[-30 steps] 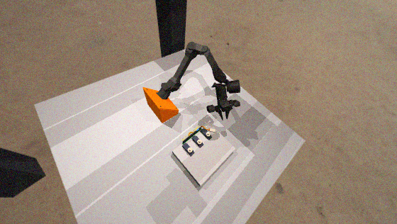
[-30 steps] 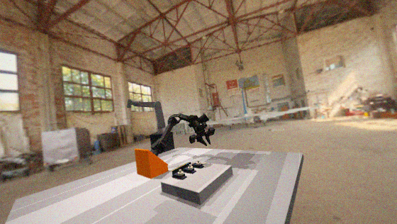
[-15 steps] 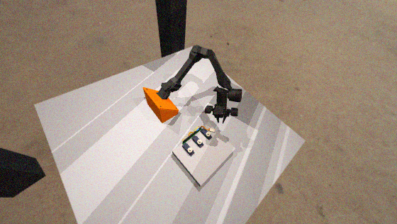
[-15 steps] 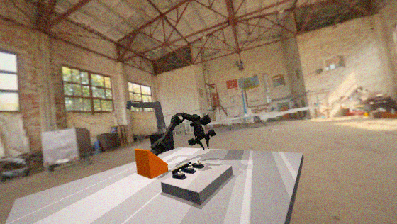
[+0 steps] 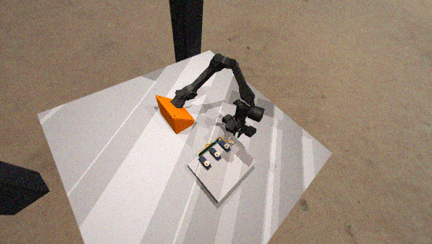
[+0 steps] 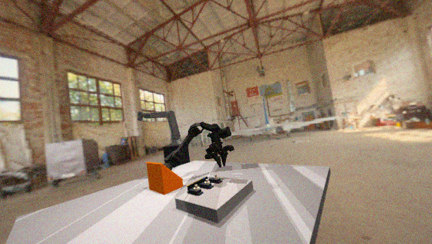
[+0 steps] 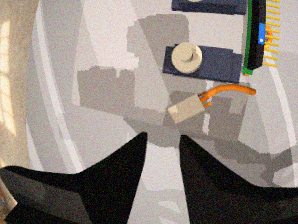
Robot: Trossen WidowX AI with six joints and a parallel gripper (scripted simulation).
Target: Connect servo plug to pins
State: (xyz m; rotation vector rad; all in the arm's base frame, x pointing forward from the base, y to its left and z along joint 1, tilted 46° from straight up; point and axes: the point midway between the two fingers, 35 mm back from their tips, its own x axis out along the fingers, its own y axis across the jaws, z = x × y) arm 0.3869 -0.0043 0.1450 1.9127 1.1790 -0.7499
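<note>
Now: the pin row 14 cm to the right of my gripper tip, 8 cm behind it and 5 cm below it. From my gripper tip the other things lie so: grey printed holder 15 cm to the right, 9 cm below, 8 cm ahead.
</note>
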